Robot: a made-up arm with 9 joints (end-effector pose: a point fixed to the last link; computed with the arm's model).
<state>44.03 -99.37 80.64 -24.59 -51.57 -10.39 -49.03 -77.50 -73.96</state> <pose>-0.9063 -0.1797 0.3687 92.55 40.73 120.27</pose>
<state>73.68 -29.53 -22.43 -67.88 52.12 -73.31 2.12 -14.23 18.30</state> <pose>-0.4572 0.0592 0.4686 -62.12 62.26 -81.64</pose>
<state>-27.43 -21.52 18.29 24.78 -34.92 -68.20 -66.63 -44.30 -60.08</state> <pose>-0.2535 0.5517 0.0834 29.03 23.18 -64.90</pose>
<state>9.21 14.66 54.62 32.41 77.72 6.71 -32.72 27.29 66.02</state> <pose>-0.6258 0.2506 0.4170 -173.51 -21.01 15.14</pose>
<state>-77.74 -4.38 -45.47 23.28 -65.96 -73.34 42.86 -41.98 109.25</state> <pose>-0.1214 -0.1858 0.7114 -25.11 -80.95 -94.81</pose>
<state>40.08 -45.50 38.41 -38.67 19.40 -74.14 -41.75 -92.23 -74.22</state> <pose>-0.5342 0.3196 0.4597 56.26 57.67 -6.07</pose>
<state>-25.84 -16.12 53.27 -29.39 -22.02 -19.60 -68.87 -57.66 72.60</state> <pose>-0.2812 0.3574 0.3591 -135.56 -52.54 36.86</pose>
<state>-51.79 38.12 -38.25 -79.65 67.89 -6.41 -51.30 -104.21 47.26</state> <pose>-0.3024 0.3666 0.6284 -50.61 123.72 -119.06</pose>
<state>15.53 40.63 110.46 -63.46 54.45 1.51 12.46 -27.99 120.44</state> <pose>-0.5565 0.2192 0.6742 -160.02 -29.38 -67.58</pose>
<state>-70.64 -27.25 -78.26 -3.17 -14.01 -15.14 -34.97 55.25 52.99</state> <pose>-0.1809 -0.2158 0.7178 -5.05 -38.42 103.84</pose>
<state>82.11 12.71 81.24 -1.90 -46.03 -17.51 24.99 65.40 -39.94</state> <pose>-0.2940 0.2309 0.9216 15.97 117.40 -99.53</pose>
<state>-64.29 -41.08 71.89 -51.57 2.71 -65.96 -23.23 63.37 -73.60</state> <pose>-0.2906 0.1114 0.1402 -15.90 -124.93 -24.69</pose>
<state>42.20 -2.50 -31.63 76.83 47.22 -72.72 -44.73 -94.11 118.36</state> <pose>-0.3504 0.6100 0.6350 82.07 -13.57 26.37</pose>
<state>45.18 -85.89 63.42 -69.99 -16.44 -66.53 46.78 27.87 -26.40</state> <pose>-0.7740 0.1019 0.7510 69.06 35.23 -16.48</pose>
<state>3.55 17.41 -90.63 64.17 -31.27 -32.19 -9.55 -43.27 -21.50</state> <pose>-0.2036 -0.4079 0.2779 -52.84 24.09 97.42</pose>
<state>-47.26 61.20 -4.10 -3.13 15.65 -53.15 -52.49 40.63 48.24</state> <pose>-0.1292 -0.1745 0.3908 48.13 -116.98 99.01</pose>
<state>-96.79 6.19 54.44 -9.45 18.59 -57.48 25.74 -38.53 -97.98</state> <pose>-0.2068 -0.0890 0.4131 35.69 -117.16 -58.02</pose>
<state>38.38 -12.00 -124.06 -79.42 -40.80 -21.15 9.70 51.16 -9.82</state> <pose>-0.3669 -0.4578 0.3548 75.47 39.39 78.73</pose>
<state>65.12 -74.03 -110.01 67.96 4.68 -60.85 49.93 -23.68 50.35</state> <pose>-0.1796 0.4630 0.6252 -55.23 -165.87 35.03</pose>
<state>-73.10 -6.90 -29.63 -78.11 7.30 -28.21 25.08 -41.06 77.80</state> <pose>-0.2937 0.2381 0.6013 94.56 46.50 60.14</pose>
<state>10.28 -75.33 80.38 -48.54 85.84 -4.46 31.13 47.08 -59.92</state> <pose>-0.4234 0.0682 0.7038 104.66 -92.23 -55.64</pose>
